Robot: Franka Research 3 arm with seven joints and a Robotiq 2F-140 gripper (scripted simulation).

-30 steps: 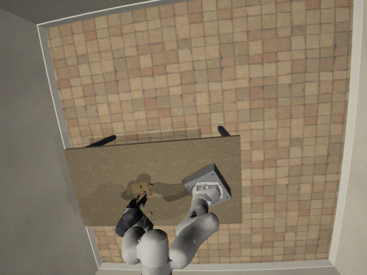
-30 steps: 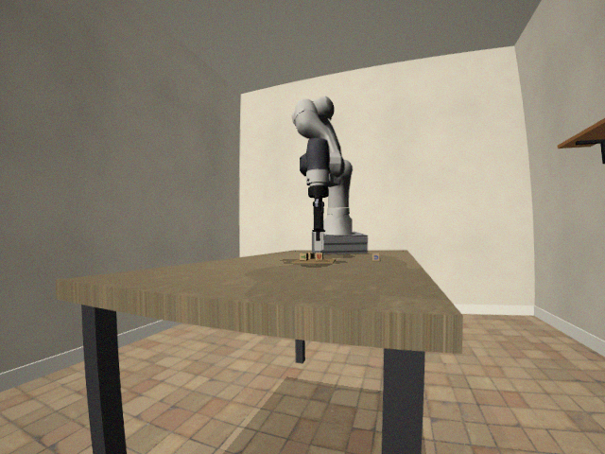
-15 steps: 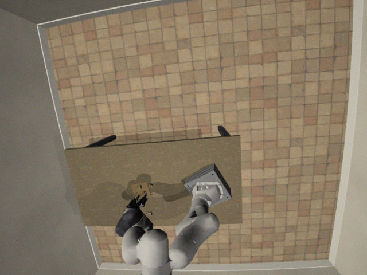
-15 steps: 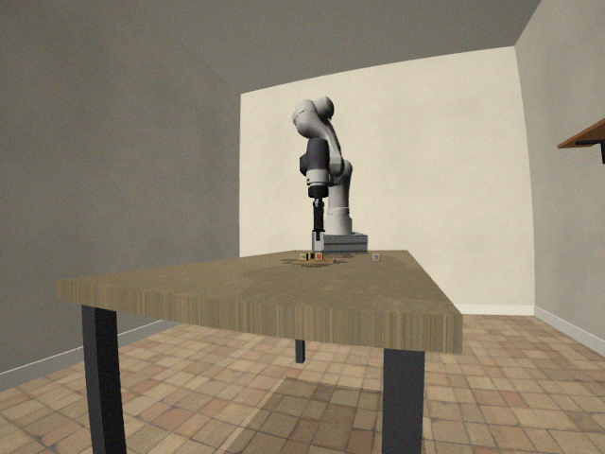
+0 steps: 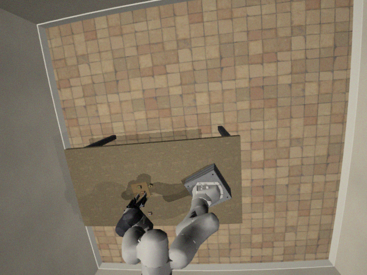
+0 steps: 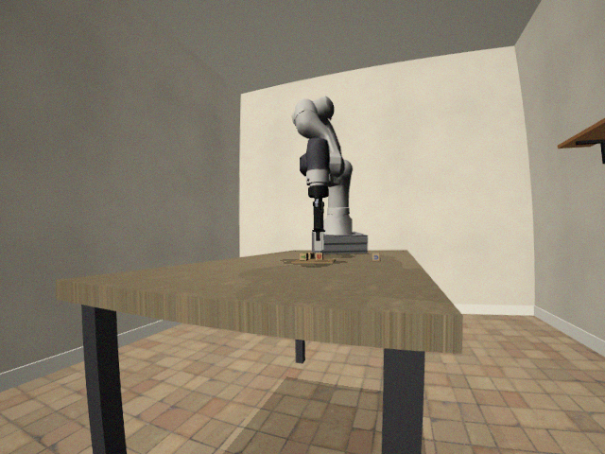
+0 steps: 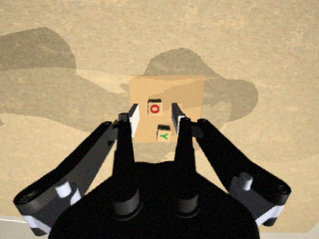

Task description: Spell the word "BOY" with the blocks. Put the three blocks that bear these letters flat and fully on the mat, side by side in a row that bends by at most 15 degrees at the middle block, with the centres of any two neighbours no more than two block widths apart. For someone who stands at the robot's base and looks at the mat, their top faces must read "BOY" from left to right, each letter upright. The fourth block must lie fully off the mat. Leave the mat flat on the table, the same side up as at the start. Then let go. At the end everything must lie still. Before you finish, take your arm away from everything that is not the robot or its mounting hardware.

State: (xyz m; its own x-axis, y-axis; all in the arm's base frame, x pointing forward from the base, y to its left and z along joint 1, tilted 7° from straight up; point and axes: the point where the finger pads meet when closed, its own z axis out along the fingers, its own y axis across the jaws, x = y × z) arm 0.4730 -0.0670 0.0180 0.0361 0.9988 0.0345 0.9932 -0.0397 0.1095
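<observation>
Now: the tan mat 70 mm below my hand, 20 mm ahead of it and 10 mm to the right of it.
</observation>
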